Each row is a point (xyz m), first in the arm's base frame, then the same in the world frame.
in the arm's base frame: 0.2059 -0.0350 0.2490
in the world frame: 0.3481 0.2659 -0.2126
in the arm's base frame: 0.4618 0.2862 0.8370
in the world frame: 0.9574 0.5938 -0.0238
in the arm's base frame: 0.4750 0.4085 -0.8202
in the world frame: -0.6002 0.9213 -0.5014
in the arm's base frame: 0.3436 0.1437 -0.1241
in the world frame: 0.0300 0.5391 -0.3320
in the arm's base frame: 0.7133 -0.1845 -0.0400
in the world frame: 0.2636 0.4760 -0.7712
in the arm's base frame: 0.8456 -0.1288 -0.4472
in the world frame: -0.0775 0.6515 -0.9695
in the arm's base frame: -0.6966 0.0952 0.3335
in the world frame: 0.1084 -0.1600 0.5618
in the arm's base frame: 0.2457 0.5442 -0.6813
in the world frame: -0.5602 0.8802 -0.2064
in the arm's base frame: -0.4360 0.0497 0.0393
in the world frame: -0.0742 -0.0074 0.2458
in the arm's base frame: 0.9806 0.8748 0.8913
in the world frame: 1.1330 1.3600 -0.0477
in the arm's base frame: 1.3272 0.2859 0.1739
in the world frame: 0.6314 1.1804 -0.8830
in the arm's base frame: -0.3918 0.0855 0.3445
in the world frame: 0.2234 0.0062 0.3331
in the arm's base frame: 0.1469 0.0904 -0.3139
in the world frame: -0.2099 0.4082 -0.2787
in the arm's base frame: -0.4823 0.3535 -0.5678
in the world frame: -0.6850 0.2921 0.2602
